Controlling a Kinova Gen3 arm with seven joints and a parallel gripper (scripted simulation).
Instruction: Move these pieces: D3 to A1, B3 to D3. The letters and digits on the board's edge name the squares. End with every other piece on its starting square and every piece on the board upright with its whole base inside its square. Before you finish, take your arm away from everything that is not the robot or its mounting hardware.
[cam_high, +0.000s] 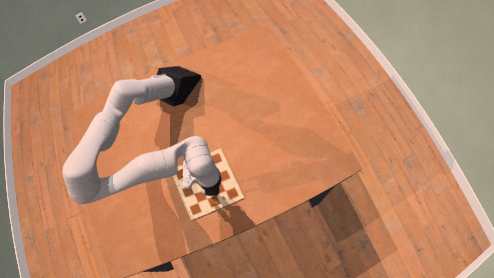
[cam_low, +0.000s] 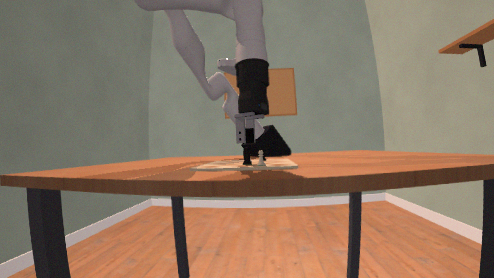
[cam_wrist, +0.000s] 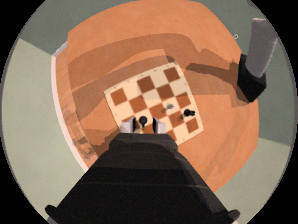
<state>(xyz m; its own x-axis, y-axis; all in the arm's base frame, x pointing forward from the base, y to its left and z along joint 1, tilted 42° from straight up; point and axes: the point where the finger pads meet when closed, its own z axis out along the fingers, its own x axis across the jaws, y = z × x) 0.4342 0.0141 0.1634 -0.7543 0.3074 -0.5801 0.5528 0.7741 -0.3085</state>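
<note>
Now: hand 40 mm past the chessboard, 10 mm to the right of it and 70 mm above it.
</note>
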